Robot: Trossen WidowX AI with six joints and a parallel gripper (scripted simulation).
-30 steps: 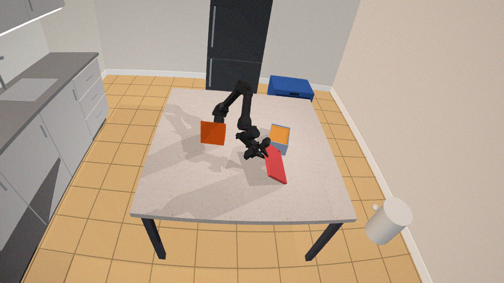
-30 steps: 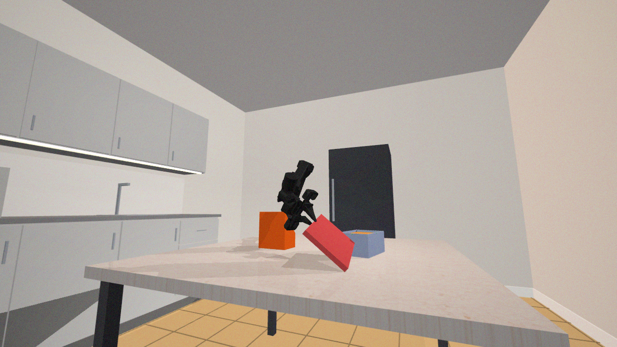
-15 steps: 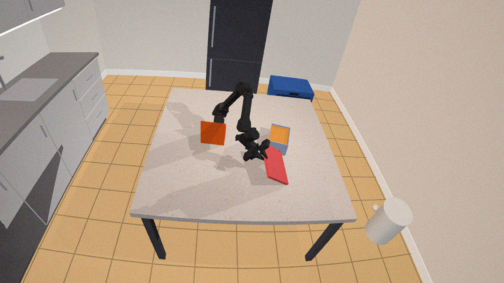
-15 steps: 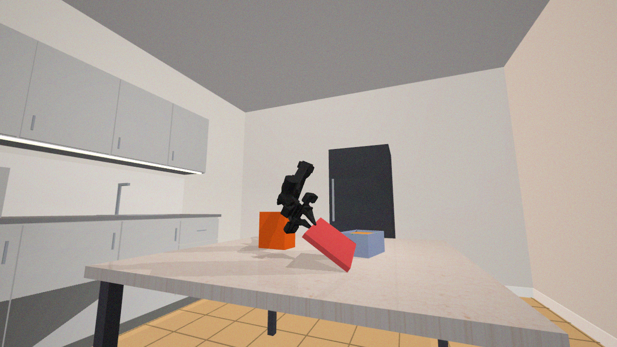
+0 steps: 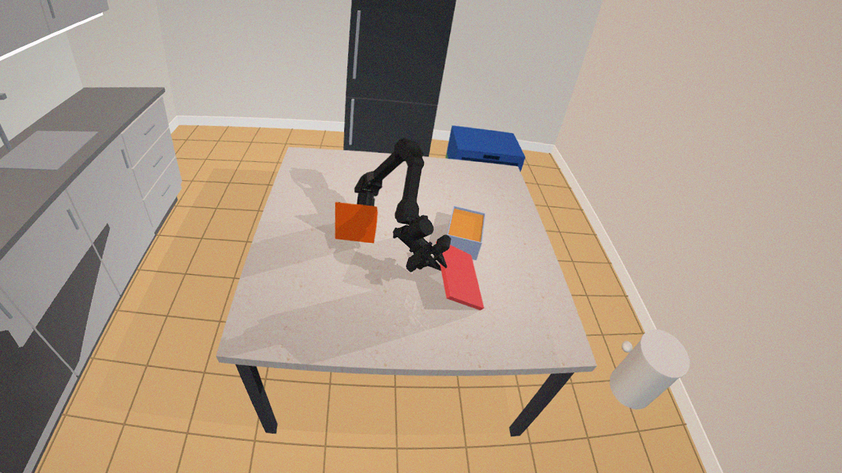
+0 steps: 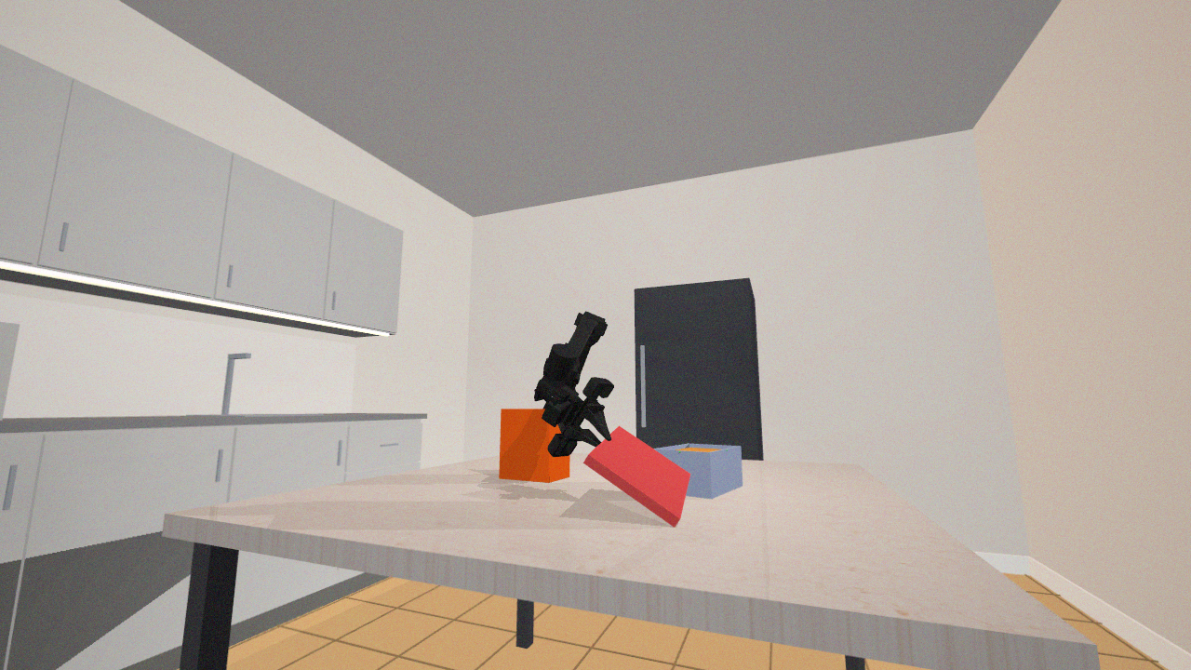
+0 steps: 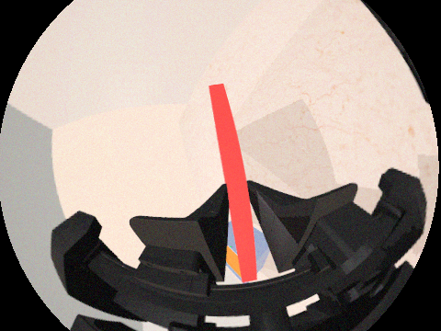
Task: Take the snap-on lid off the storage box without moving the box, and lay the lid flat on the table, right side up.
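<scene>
My gripper tip is 70 mm short of the red lid, 40 mm above it and 10 mm to the right of it. From my gripper tip the other things lie so: grey-blue storage box (280 mm to the left, 140 mm ahead, 70 mm below).
</scene>
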